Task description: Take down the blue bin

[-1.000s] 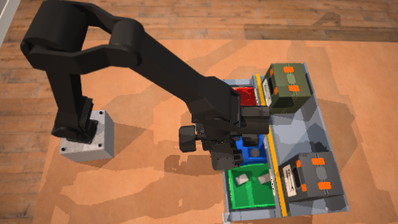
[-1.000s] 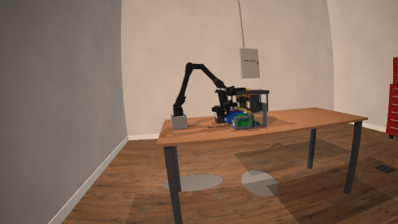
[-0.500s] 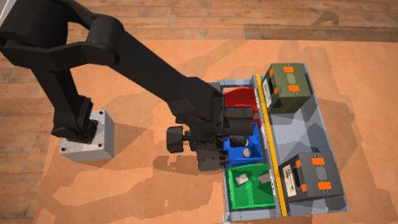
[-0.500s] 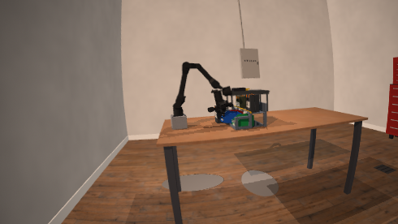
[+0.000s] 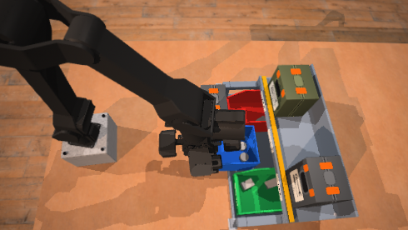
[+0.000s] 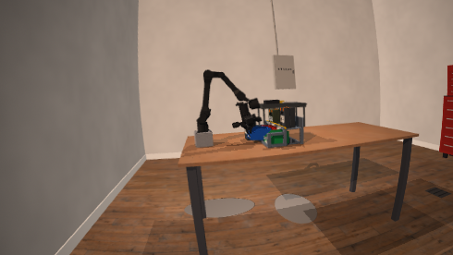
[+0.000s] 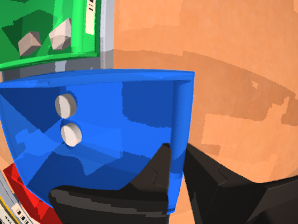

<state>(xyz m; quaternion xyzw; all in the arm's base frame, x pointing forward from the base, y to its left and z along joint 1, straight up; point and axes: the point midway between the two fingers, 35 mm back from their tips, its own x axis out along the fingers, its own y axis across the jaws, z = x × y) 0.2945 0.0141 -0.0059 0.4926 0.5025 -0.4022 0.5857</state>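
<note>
My hand is 7 cm short of the blue open bin, 1 cm to the right of it and 3 cm above it. From my hand the other things lie so: red bin: 12 cm ahead, 14 cm to the left, 4 cm below; green bin: 17 cm ahead, 8 cm to the right, 4 cm below; yellow rail: 18 cm ahead, 4 cm to the left, 2 cm above.
</note>
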